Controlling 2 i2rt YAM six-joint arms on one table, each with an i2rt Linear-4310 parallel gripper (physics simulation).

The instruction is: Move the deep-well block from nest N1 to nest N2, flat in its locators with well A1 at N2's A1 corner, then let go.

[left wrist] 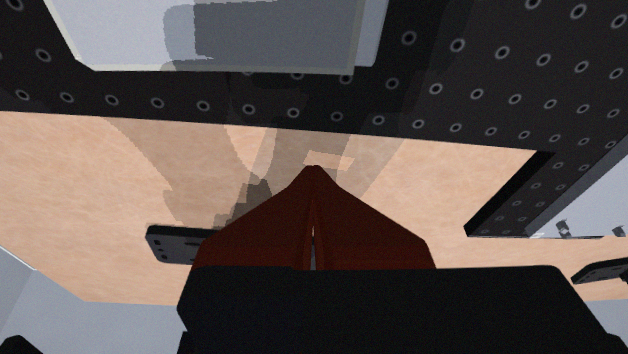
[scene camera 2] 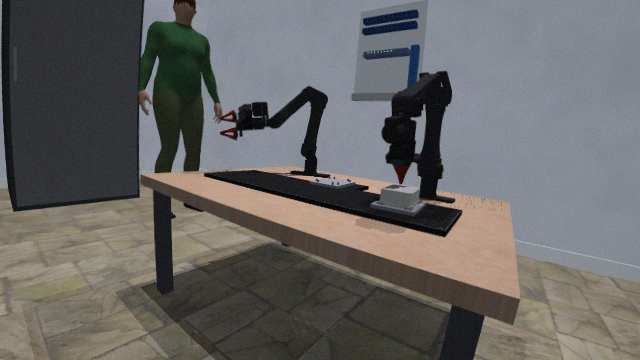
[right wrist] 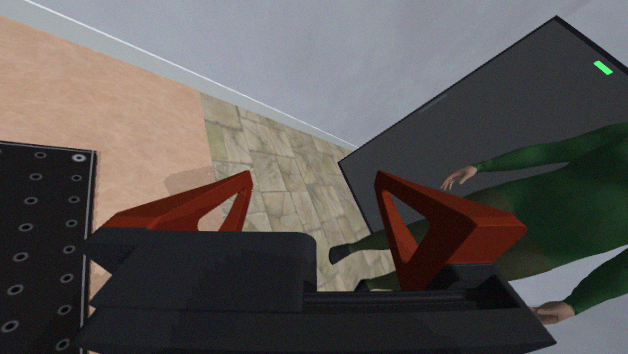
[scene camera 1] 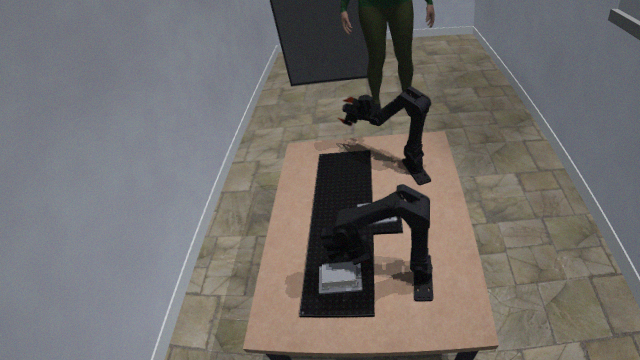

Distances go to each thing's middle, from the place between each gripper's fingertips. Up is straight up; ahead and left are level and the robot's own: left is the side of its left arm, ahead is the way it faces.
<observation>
Right now my left hand is 110 mm short of the pale grey block [scene camera 1: 334, 275], 50 mm to the right of it and 20 mm above it. Also, from my left hand: grey nest plate [left wrist: 586, 208]: 20 mm behind, 280 mm to the right, 40 mm below.
Now: right hand 54 cm to the right of the grey nest plate, 19 cm above it and 18 cm past it. From my right hand the other things lie so: pale grey block: 87 cm to the left, 17 cm below, 6 cm behind.
</observation>
